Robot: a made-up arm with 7 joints.
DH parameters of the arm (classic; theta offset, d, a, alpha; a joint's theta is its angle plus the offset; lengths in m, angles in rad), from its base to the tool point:
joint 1: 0 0.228 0 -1.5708
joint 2: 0 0 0 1.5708
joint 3: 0 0.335 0.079 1.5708
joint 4: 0 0 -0.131 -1.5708
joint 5: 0 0.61 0 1.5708
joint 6: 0 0 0.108 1.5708
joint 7: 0 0 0 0
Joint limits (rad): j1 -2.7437..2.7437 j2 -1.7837..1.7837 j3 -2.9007..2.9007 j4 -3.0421..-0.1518 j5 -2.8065..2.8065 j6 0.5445..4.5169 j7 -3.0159..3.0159
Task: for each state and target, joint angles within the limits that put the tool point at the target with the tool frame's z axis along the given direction. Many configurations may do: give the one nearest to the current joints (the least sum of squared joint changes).
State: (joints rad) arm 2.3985 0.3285 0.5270 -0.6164 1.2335 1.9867 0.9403
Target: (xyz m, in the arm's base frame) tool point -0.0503 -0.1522 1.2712 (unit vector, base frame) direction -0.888 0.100 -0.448
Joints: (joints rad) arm 2.1207 -0.5356 0.2318 -0.7081 0.7078 1.3222 0.9403
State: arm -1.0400 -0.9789 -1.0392 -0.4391 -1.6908 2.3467 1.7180
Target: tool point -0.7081 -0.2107 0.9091 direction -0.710 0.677 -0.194
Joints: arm -0.8888 -0.5482 -1.4235 -1.1749 -1.8993 1.6902 1.7180
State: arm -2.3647 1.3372 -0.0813 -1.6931 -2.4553 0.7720 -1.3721
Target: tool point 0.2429 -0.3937 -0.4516 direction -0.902 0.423 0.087
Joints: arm -2.2825 1.7837 0.7156 -1.8476 -1.6243 0.6839 -1.3721
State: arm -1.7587 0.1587 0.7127 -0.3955 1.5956 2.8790 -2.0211
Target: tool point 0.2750 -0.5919 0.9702 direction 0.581 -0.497 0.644
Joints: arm -1.2679 0.4491 0.7160 -0.5070 1.4284 3.0332 -2.0211
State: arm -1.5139 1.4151 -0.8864 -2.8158 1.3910 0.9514 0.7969
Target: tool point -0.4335 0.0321 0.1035 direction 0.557 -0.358 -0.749
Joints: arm -0.7610 1.5139 -1.4290 -3.0346 1.6363 0.9214 0.7969
